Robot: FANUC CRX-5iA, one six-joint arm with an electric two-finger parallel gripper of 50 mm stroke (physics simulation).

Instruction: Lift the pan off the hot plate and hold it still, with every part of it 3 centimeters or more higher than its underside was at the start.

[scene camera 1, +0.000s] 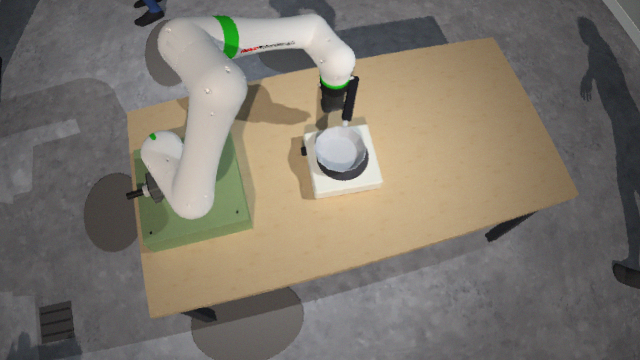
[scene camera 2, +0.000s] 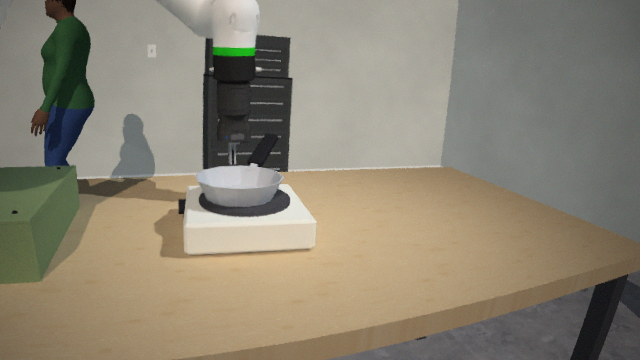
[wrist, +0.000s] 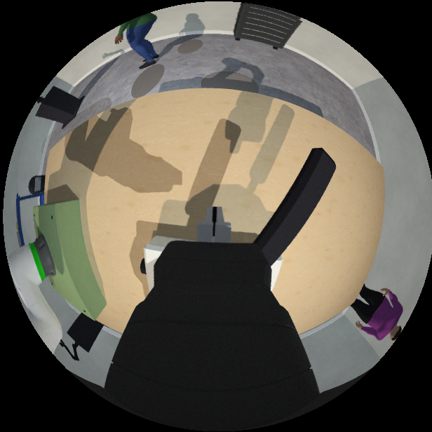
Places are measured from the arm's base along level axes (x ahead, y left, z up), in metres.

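Pixels of known places: gripper, fingertip midpoint: [scene camera 1: 329,108] [scene camera 2: 232,163].
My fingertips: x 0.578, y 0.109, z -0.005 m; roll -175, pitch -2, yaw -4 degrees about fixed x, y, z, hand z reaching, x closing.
Observation:
For each thing: its top centre in the pictures, then the offset to it from my fingertips. Level surfaces: height alone.
- white hot plate, middle of its top: [scene camera 2: 240,197] [scene camera 1: 340,156] 0.183 m right, 0.025 m back, 0.027 m down
- wooden table, its level: 0.100 m down
- hot plate's black knob, middle of its top: [scene camera 2: 182,199] [scene camera 1: 303,149] 0.106 m right, 0.134 m back, 0.049 m down
A light grey pan [scene camera 1: 341,149] [scene camera 2: 240,187] sits on the dark round burner of a white hot plate [scene camera 1: 350,188] [scene camera 2: 250,237]. Its black handle [scene camera 1: 350,98] [scene camera 2: 264,150] [wrist: 300,205] slants upward, away from scene camera 2 and to the right. My gripper [scene camera 2: 232,162] [wrist: 214,215] is shut and empty. Its fingertips are pressed together to the left of the handle, behind the pan in the scene camera 2 view. In the wrist view the handle passes to the right of the fingers, with a gap between. In the scene camera 1 view the fingertips are hidden.
The hot plate stands on the wooden table [scene camera 1: 450,125] [scene camera 2: 425,260]. A green base block [scene camera 1: 200,227] [scene camera 2: 50,225] [wrist: 70,250] bears the arm at the left. The hot plate's black knob [scene camera 1: 303,151] [scene camera 2: 182,206] sticks out on its left side. A dark drawer cabinet [scene camera 2: 272,100] stands behind the table.

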